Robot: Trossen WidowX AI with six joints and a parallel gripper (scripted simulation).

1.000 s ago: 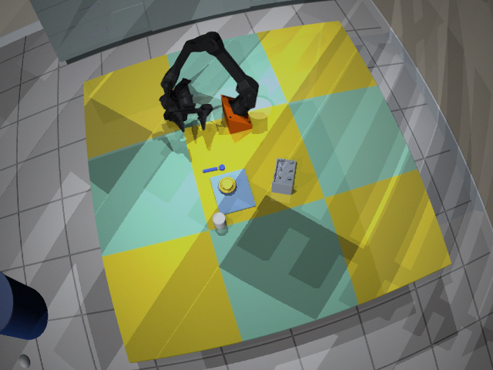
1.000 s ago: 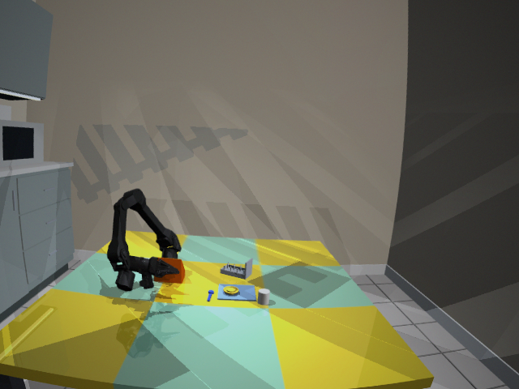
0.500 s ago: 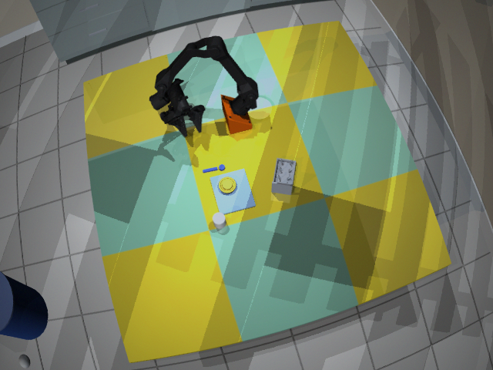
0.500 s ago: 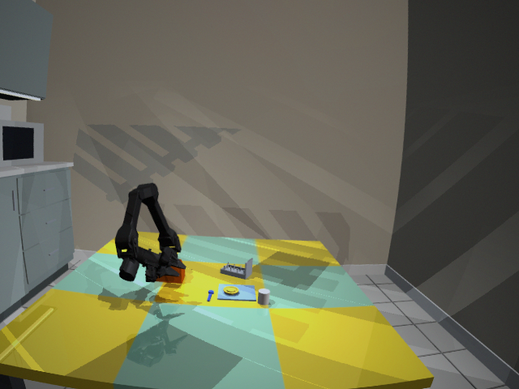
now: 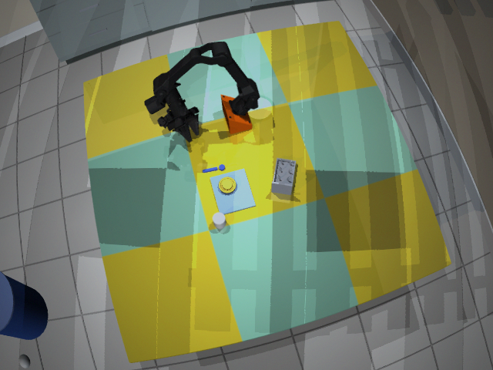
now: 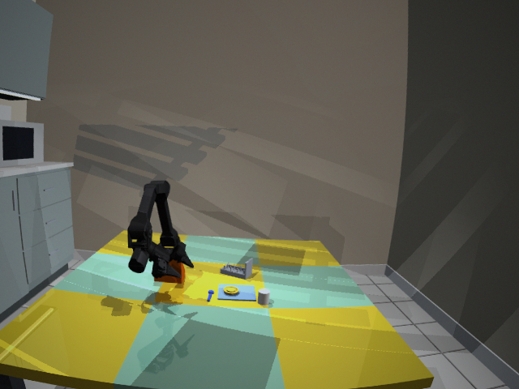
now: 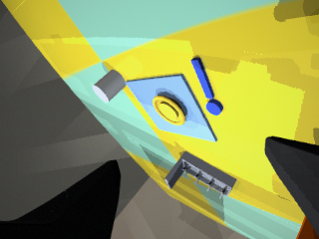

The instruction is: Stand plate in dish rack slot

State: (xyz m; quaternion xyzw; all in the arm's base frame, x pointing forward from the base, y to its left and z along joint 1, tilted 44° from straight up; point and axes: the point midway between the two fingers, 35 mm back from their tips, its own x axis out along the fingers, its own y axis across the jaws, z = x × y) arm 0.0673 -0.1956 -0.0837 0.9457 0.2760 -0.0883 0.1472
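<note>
My gripper tip is now 17 cm short of the round yellow plate, 10 cm above it and 6 cm to the right of it. Also, from my gripper tip: white cup 29 cm ahead, 9 cm below, 1 cm to the right; blue mat 19 cm ahead, 12 cm below, 7 cm to the left; blue spoon 12 cm below, 9 cm ahead, 5 cm to the left.
</note>
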